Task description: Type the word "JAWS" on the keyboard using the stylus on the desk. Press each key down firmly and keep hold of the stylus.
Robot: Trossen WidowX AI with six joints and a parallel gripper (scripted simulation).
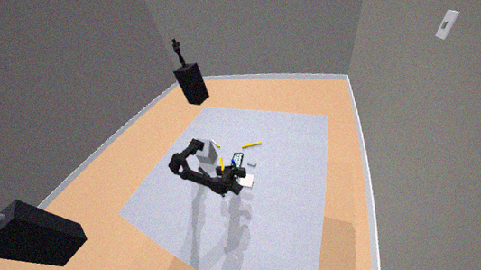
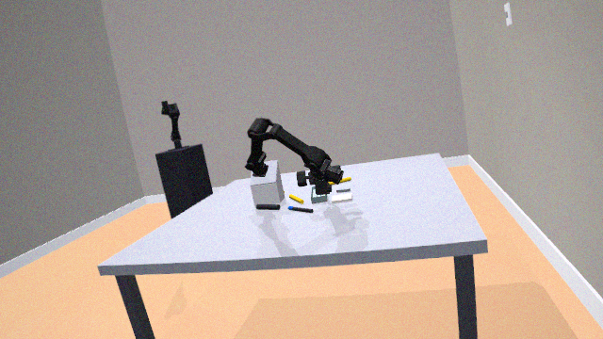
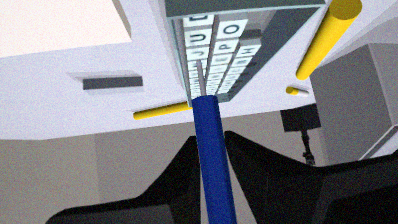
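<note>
Right now my gripper tip is 90 mm short of the white pad, 70 mm above it and 40 mm to the left of it. From my gripper tip the other things lie so: grey block (90 mm to the left, 70 mm below, 70 mm ahead); then grey stylus tip (50 mm below); then stylus (10 mm below).
</note>
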